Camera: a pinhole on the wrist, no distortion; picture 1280 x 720 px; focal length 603.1 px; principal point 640.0 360.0 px. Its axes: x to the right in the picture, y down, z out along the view. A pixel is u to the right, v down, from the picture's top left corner.
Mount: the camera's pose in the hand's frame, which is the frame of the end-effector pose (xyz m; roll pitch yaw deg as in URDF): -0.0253 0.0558 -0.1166 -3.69 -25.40 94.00
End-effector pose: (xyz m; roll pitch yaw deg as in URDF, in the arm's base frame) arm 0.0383 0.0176 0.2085 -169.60 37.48 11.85
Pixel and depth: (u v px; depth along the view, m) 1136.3 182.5 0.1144
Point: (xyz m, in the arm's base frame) 0.0279 -0.0724 0.1737
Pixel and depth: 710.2 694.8 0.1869
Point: -0.1030 0.0078 0.2499
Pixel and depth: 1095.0 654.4 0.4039
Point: -0.3742 -0.1499 0.0563
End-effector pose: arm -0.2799 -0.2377 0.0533 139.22 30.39 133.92
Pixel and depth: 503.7 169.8 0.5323
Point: -0.2090 -0.3092 -0.3782
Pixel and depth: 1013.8 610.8 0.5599
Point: 0.3212 -0.2411 -0.0715
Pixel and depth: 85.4 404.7 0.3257
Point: -0.3327 -0.5267 -0.1568
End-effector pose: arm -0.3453 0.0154 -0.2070 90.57 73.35 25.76
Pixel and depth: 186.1 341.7 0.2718
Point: -0.5441 -0.1235 -0.2645
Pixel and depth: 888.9 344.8 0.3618
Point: -0.2083 -0.2232 -0.1614
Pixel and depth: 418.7 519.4 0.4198
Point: -0.5341 -0.2829 -0.1498
